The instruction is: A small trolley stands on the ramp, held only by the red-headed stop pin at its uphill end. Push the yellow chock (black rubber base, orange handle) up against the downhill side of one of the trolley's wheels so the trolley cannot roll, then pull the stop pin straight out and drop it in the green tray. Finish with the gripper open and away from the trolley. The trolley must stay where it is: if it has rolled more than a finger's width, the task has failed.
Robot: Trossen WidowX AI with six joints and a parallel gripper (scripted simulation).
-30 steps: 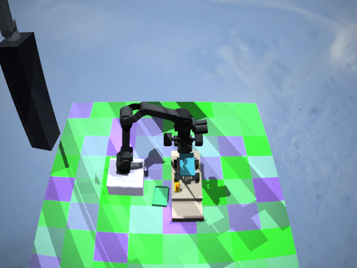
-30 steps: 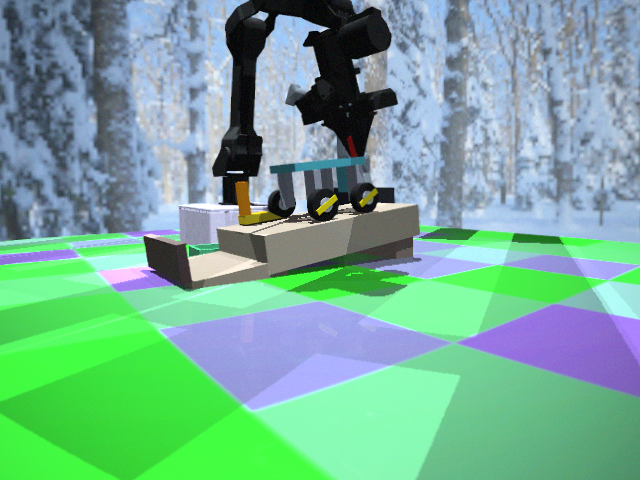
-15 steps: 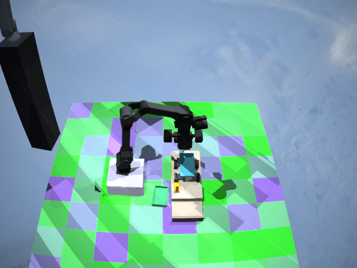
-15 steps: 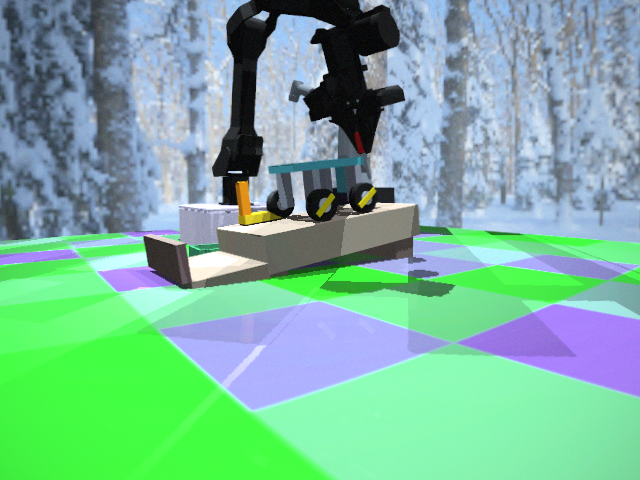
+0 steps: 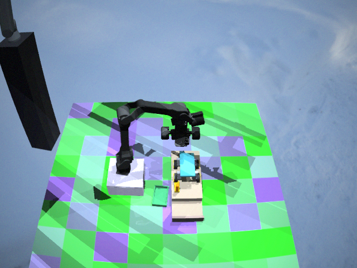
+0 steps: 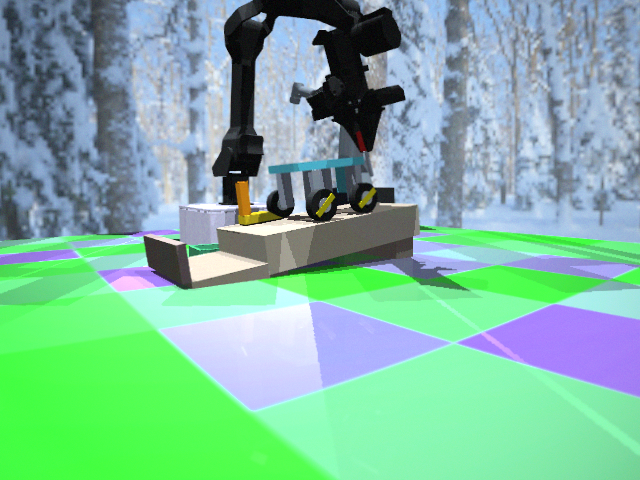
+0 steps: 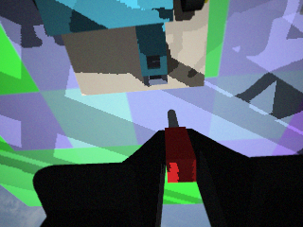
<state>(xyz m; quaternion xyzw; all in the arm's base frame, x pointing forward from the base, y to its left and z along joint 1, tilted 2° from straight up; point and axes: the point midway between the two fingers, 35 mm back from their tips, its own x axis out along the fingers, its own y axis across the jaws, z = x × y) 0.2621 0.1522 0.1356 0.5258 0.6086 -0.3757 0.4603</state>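
Now: gripper tip 2 cm short of the yellow chock, 21 cm to the left of it and 10 cm above it. From my gripper tip the other things lie so: beige ramp: 5 cm ahead, 12 cm to the right, 13 cm below; trolley: 5 cm ahead, 12 cm to the right, 7 cm below; red-headed stop pin: right at my gripper tip.
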